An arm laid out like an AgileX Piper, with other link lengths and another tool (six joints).
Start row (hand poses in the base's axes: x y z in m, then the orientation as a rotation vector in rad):
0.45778, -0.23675, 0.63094, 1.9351, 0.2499, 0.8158
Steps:
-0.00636, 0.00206, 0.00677, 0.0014, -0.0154, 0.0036
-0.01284, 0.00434, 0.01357, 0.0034, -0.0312, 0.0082
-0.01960, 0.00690, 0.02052, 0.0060, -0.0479, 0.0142
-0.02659, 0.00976, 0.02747, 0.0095, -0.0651, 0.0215
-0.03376, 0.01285, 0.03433, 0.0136, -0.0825, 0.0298
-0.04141, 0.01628, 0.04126, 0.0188, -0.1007, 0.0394
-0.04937, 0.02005, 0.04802, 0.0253, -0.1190, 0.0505
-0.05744, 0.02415, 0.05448, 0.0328, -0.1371, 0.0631
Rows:
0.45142, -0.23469, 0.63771, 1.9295, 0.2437, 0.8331
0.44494, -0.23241, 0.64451, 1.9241, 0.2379, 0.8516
0.43818, -0.22985, 0.65146, 1.9188, 0.2328, 0.8720
0.43119, -0.22699, 0.65841, 1.9140, 0.2283, 0.8940
0.42402, -0.22390, 0.66527, 1.9095, 0.2244, 0.9169
0.41637, -0.22047, 0.67220, 1.9055, 0.2209, 0.9418
0.40841, -0.21670, 0.67896, 1.9024, 0.2183, 0.9681
0.40034, -0.21260, 0.68542, 1.9002, 0.2168, 0.9955

